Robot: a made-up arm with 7 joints.
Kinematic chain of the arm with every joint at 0, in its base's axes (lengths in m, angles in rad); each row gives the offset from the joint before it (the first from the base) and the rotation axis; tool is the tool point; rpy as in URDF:
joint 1: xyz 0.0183 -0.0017 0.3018 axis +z
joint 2: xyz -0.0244 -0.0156 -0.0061 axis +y
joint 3: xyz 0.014 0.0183 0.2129 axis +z
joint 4: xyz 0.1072 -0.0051 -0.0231 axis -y
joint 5: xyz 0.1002 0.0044 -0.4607 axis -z
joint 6: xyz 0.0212 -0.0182 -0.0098 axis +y
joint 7: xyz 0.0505 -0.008 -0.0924 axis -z
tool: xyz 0.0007 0.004 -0.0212 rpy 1.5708 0 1.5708
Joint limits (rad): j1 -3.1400..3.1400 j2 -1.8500..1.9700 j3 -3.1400..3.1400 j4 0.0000..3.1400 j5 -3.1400..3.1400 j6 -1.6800..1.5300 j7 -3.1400..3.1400
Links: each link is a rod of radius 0.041 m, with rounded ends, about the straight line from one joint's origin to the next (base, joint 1, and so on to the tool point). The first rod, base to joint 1, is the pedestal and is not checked.
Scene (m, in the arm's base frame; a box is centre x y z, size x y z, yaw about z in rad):
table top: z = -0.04
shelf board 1: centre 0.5 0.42 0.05 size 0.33 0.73 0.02 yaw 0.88
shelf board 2: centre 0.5 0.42 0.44 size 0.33 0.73 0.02 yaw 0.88
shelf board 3: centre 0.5 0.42 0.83 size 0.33 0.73 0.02 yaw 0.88
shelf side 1: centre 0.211 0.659 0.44 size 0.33 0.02 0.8 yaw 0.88
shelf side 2: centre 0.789 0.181 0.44 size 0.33 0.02 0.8 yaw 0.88
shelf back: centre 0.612 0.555 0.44 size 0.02 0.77 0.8 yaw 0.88
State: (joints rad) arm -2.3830 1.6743 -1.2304 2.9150 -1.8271 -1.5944 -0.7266
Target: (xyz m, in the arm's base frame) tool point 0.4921 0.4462 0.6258
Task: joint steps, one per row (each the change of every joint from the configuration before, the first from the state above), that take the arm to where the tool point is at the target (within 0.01 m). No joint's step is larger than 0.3 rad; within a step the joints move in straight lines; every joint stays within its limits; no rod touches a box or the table.
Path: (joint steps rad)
1: -0.0981 -0.0906 -0.2480 -0.2808 -0.1011 -0.0122 0.0046
2: -0.0981 -0.0906 -0.2480 -0.2809 -0.1010 -0.0123 0.0046
3: -0.0981 -0.0906 -0.2480 -0.2808 -0.1011 -0.0122 0.0046
4: -0.0981 -0.0906 -0.2480 -0.2808 -0.1011 -0.0122 0.0046
5: -0.0981 -0.0906 -0.2479 -0.2808 -0.1010 -0.0122 0.0046
6: -0.0981 -0.0906 -0.2480 -0.2809 -0.1011 -0.0123 0.0046
7: -0.0981 -0.0906 -0.2480 -0.2808 -0.1011 -0.0122 0.0046
8: -0.0140 -0.2616 0.0971 0.1992 0.1084 0.1721 -0.0093
9: -0.0141 -0.2617 0.0971 0.1991 0.1084 0.1722 -0.0093
10: -0.0141 -0.2616 0.0972 0.1992 0.1084 0.1721 -0.0093
11: -0.0140 -0.2617 0.0971 0.1991 0.1084 0.1722 -0.0093
12: -0.0141 -0.2616 0.0971 0.1992 0.1083 0.1721 -0.0093

